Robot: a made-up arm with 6 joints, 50 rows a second.
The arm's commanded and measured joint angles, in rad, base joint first. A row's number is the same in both.
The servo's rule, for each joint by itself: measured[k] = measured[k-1] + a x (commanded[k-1-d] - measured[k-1]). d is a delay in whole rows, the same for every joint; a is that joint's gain. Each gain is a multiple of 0.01, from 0.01 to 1. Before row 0 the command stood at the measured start. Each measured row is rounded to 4 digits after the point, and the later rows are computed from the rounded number. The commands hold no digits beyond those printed.
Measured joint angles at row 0:
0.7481 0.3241 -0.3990 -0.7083 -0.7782 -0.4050
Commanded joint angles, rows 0 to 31:
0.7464 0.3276 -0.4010 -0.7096 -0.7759 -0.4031
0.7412 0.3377 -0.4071 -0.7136 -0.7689 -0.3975
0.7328 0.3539 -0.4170 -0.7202 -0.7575 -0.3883
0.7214 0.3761 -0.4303 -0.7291 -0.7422 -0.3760
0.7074 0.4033 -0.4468 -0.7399 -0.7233 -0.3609
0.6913 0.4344 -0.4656 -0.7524 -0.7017 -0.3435
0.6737 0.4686 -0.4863 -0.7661 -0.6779 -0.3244
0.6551 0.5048 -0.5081 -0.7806 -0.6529 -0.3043
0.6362 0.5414 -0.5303 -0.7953 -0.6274 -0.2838
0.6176 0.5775 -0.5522 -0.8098 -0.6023 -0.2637
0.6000 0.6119 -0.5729 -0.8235 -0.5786 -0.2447
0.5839 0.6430 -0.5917 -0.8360 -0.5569 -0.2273
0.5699 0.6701 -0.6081 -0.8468 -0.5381 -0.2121
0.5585 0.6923 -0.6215 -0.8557 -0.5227 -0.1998
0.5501 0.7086 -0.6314 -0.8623 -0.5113 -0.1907
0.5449 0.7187 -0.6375 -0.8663 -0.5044 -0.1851
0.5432 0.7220 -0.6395 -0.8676 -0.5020 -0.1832
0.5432 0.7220 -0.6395 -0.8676 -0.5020 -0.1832
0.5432 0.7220 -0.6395 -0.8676 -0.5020 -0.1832
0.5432 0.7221 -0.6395 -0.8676 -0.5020 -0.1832
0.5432 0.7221 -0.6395 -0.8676 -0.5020 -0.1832
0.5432 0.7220 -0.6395 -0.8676 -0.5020 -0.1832
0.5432 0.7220 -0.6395 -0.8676 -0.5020 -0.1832
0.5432 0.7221 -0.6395 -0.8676 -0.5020 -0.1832
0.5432 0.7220 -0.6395 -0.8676 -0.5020 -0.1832
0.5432 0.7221 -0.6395 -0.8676 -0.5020 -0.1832
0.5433 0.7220 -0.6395 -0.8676 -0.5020 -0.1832
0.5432 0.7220 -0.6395 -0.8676 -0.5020 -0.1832
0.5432 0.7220 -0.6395 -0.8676 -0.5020 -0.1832
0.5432 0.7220 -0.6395 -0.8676 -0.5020 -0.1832
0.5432 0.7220 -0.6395 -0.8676 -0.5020 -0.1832
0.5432 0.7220 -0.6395 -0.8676 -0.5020 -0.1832
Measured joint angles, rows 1 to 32:
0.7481 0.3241 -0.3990 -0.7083 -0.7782 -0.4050
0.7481 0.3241 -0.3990 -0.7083 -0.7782 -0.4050
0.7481 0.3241 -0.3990 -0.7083 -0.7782 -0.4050
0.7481 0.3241 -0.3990 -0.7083 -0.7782 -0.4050
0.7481 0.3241 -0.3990 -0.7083 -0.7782 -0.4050
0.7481 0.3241 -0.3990 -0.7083 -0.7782 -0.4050
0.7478 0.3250 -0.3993 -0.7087 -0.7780 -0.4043
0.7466 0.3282 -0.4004 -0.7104 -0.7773 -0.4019
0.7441 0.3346 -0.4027 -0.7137 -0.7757 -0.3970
0.7400 0.3450 -0.4066 -0.7189 -0.7730 -0.3894
0.7341 0.3596 -0.4122 -0.7260 -0.7690 -0.3791
0.7264 0.3783 -0.4197 -0.7350 -0.7636 -0.3663
0.7169 0.4009 -0.4290 -0.7456 -0.7567 -0.3512
0.7058 0.4269 -0.4401 -0.7575 -0.7484 -0.3343
0.6933 0.4555 -0.4527 -0.7704 -0.7387 -0.3161
0.6797 0.4860 -0.4666 -0.7838 -0.7278 -0.2972
0.6654 0.5175 -0.4815 -0.7973 -0.7159 -0.2783
0.6507 0.5489 -0.4969 -0.8105 -0.7032 -0.2599
0.6362 0.5792 -0.5125 -0.8228 -0.6900 -0.2427
0.6222 0.6075 -0.5278 -0.8340 -0.6766 -0.2273
0.6092 0.6328 -0.5423 -0.8436 -0.6634 -0.2141
0.5976 0.6543 -0.5556 -0.8513 -0.6507 -0.2037
0.5878 0.6712 -0.5673 -0.8568 -0.6388 -0.1963
0.5798 0.6839 -0.5774 -0.8605 -0.6279 -0.1916
0.5732 0.6934 -0.5861 -0.8629 -0.6178 -0.1886
0.5678 0.7006 -0.5936 -0.8645 -0.6085 -0.1867
0.5634 0.7060 -0.6000 -0.8656 -0.6000 -0.1854
0.5598 0.7100 -0.6055 -0.8663 -0.5922 -0.1846
0.5568 0.7130 -0.6103 -0.8667 -0.5850 -0.1841
0.5544 0.7153 -0.6144 -0.8670 -0.5784 -0.1838
0.5524 0.7170 -0.6179 -0.8672 -0.5723 -0.1836
0.5507 0.7183 -0.6209 -0.8673 -0.5667 -0.1835
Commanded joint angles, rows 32 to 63:
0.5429 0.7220 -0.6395 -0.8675 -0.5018 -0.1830
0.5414 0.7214 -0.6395 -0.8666 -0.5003 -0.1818
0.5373 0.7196 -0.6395 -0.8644 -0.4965 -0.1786
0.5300 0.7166 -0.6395 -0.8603 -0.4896 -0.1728
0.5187 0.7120 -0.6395 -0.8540 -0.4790 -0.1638
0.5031 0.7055 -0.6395 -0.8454 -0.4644 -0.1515
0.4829 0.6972 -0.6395 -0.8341 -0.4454 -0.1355
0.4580 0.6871 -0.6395 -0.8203 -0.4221 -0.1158
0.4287 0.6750 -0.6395 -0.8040 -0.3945 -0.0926
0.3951 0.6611 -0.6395 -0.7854 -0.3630 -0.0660
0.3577 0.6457 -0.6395 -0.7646 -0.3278 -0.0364
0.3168 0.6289 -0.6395 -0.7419 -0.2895 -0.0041
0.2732 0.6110 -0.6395 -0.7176 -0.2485 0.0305
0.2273 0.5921 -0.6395 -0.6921 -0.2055 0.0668
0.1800 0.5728 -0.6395 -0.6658 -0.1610 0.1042
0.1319 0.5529 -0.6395 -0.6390 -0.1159 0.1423
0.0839 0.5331 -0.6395 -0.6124 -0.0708 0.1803
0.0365 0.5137 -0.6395 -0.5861 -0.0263 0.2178
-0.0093 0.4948 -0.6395 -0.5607 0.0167 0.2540
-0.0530 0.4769 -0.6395 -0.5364 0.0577 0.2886
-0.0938 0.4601 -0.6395 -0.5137 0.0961 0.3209
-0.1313 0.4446 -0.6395 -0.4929 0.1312 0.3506
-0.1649 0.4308 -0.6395 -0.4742 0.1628 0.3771
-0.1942 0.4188 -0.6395 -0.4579 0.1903 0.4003
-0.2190 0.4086 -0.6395 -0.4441 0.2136 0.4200
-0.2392 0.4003 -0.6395 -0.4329 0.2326 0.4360
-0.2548 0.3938 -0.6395 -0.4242 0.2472 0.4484
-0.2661 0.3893 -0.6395 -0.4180 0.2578 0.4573
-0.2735 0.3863 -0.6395 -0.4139 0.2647 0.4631
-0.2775 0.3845 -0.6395 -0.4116 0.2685 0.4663
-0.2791 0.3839 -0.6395 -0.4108 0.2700 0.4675
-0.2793 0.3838 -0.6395 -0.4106 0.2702 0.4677
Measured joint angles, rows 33 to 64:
0.5494 0.7192 -0.6235 -0.8674 -0.5615 -0.1834
0.5483 0.7199 -0.6257 -0.8675 -0.5567 -0.1833
0.5474 0.7204 -0.6276 -0.8675 -0.5523 -0.1833
0.5466 0.7208 -0.6293 -0.8675 -0.5483 -0.1833
0.5460 0.7211 -0.6307 -0.8675 -0.5446 -0.1833
0.5455 0.7213 -0.6319 -0.8675 -0.5412 -0.1833
0.5450 0.7215 -0.6330 -0.8675 -0.5380 -0.1832
0.5444 0.7215 -0.6339 -0.8672 -0.5350 -0.1827
0.5431 0.7210 -0.6347 -0.8662 -0.5319 -0.1812
0.5407 0.7199 -0.6354 -0.8642 -0.5285 -0.1782
0.5367 0.7179 -0.6360 -0.8607 -0.5245 -0.1730
0.5307 0.7148 -0.6365 -0.8555 -0.5197 -0.1653
0.5221 0.7104 -0.6369 -0.8482 -0.5138 -0.1546
0.5106 0.7046 -0.6373 -0.8387 -0.5065 -0.1406
0.4959 0.6972 -0.6376 -0.8269 -0.4975 -0.1233
0.4778 0.6882 -0.6379 -0.8128 -0.4867 -0.1027
0.4562 0.6776 -0.6381 -0.7964 -0.4740 -0.0788
0.4311 0.6654 -0.6383 -0.7779 -0.4592 -0.0519
0.4027 0.6518 -0.6385 -0.7574 -0.4423 -0.0222
0.3711 0.6369 -0.6386 -0.7352 -0.4234 0.0098
0.3367 0.6209 -0.6387 -0.7116 -0.4024 0.0438
0.2998 0.6039 -0.6388 -0.6869 -0.3795 0.0793
0.2609 0.5862 -0.6389 -0.6616 -0.3548 0.1157
0.2205 0.5681 -0.6390 -0.6359 -0.3285 0.1525
0.1791 0.5498 -0.6391 -0.6103 -0.3009 0.1890
0.1373 0.5316 -0.6392 -0.5852 -0.2722 0.2249
0.0957 0.5137 -0.6392 -0.5609 -0.2427 0.2595
0.0548 0.4964 -0.6392 -0.5378 -0.2128 0.2923
0.0153 0.4800 -0.6392 -0.5162 -0.1828 0.3228
-0.0224 0.4647 -0.6392 -0.4964 -0.1530 0.3507
-0.0578 0.4507 -0.6392 -0.4786 -0.1237 0.3756
-0.0905 0.4381 -0.6392 -0.4631 -0.0952 0.3973

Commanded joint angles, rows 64 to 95:
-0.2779 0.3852 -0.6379 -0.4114 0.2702 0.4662
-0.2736 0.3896 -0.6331 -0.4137 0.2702 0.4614
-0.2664 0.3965 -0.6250 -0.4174 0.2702 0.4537
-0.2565 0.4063 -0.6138 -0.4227 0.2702 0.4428
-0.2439 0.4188 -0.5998 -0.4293 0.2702 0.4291
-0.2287 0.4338 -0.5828 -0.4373 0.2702 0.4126
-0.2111 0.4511 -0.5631 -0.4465 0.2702 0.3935
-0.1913 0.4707 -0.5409 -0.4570 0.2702 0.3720
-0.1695 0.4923 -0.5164 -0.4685 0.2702 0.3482
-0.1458 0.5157 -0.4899 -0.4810 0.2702 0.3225
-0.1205 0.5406 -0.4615 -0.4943 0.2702 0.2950
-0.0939 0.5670 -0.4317 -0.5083 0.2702 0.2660
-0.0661 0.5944 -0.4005 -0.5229 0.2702 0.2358
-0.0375 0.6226 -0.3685 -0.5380 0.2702 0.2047
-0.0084 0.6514 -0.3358 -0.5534 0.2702 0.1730
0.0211 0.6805 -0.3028 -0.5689 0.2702 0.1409
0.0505 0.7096 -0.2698 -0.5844 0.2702 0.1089
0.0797 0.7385 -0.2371 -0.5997 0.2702 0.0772
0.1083 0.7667 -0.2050 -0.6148 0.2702 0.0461
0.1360 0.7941 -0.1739 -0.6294 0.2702 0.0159
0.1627 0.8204 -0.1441 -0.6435 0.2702 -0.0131
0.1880 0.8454 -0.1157 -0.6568 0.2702 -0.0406
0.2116 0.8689 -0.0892 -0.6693 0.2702 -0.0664
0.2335 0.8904 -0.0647 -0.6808 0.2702 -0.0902
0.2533 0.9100 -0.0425 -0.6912 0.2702 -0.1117
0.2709 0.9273 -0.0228 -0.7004 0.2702 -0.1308
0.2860 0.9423 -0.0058 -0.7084 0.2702 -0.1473
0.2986 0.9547 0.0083 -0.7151 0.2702 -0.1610
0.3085 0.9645 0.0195 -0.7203 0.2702 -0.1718
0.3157 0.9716 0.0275 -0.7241 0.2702 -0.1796
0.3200 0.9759 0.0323 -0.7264 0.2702 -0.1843
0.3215 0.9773 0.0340 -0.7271 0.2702 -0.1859
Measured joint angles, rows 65 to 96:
-0.1201 0.4270 -0.6392 -0.4499 -0.0678 0.4157
-0.1464 0.4176 -0.6392 -0.4391 -0.0418 0.4307
-0.1693 0.4098 -0.6392 -0.4305 -0.0173 0.4424
-0.1888 0.4035 -0.6392 -0.4241 0.0056 0.4510
-0.2051 0.3986 -0.6392 -0.4196 0.0268 0.4569
-0.2185 0.3949 -0.6392 -0.4165 0.0463 0.4608
-0.2292 0.3925 -0.6390 -0.4148 0.0642 0.4627
-0.2372 0.3918 -0.6382 -0.4144 0.0807 0.4622
-0.2425 0.3930 -0.6364 -0.4154 0.0959 0.4591
-0.2450 0.3963 -0.6332 -0.4179 0.1098 0.4532
-0.2448 0.4019 -0.6285 -0.4218 0.1226 0.4445
-0.2419 0.4099 -0.6221 -0.4271 0.1344 0.4330
-0.2364 0.4202 -0.6138 -0.4337 0.1453 0.4188
-0.2283 0.4328 -0.6036 -0.4416 0.1553 0.4020
-0.2177 0.4477 -0.5914 -0.4507 0.1645 0.3826
-0.2048 0.4647 -0.5772 -0.4610 0.1730 0.3610
-0.1896 0.4837 -0.5610 -0.4723 0.1808 0.3372
-0.1724 0.5045 -0.5429 -0.4845 0.1880 0.3116
-0.1533 0.5270 -0.5230 -0.4976 0.1946 0.2843
-0.1325 0.5509 -0.5014 -0.5113 0.2006 0.2556
-0.1102 0.5760 -0.4782 -0.5256 0.2062 0.2259
-0.0866 0.6021 -0.4536 -0.5403 0.2113 0.1953
-0.0619 0.6290 -0.4279 -0.5553 0.2160 0.1642
-0.0364 0.6564 -0.4012 -0.5704 0.2203 0.1329
-0.0104 0.6840 -0.3737 -0.5855 0.2243 0.1017
0.0160 0.7115 -0.3457 -0.6004 0.2280 0.0708
0.0424 0.7387 -0.3175 -0.6151 0.2314 0.0406
0.0686 0.7654 -0.2892 -0.6293 0.2345 0.0114
0.0943 0.7913 -0.2612 -0.6429 0.2374 -0.0166
0.1194 0.8161 -0.2337 -0.6558 0.2400 -0.0431
0.1435 0.8396 -0.2069 -0.6678 0.2424 -0.0678
0.1664 0.8615 -0.1811 -0.6789 0.2446 -0.0905

